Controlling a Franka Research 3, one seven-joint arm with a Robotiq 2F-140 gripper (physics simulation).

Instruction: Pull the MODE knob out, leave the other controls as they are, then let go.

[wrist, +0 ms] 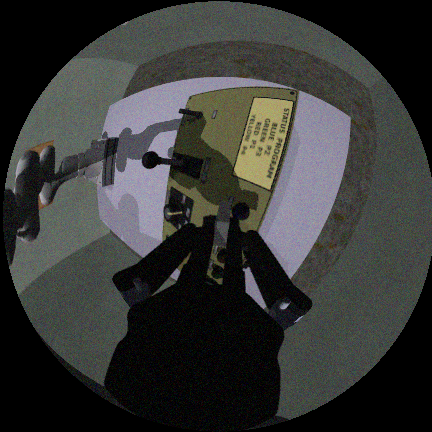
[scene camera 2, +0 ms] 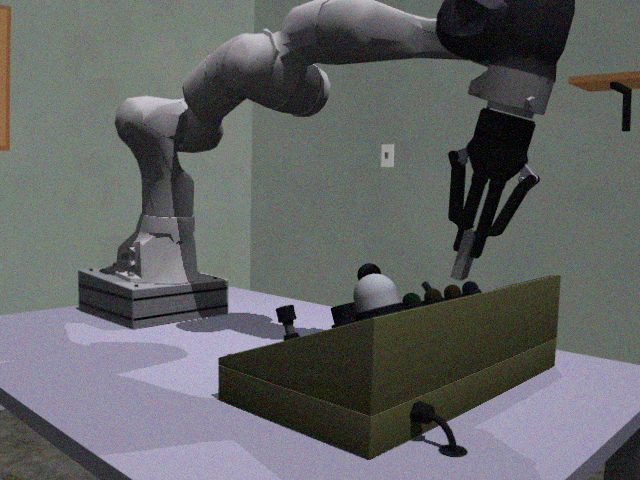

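Observation:
An olive control console stands on the table. In the wrist view, a dark round knob with a pale pointer line sits on a black plate at the panel's left side. No MODE label is readable, so I cannot tell which control is the MODE knob. My gripper is shut with its pads together and nothing between them. It is above the far part of the console in the scene view. In the wrist view the fingers hide part of the panel, beside a dark blue ball-shaped control.
A black ball-topped lever and a small black handle stick up from the panel. In the scene view a white dome, a green button and a black-capped control rise above the console. A black cable leaves its back.

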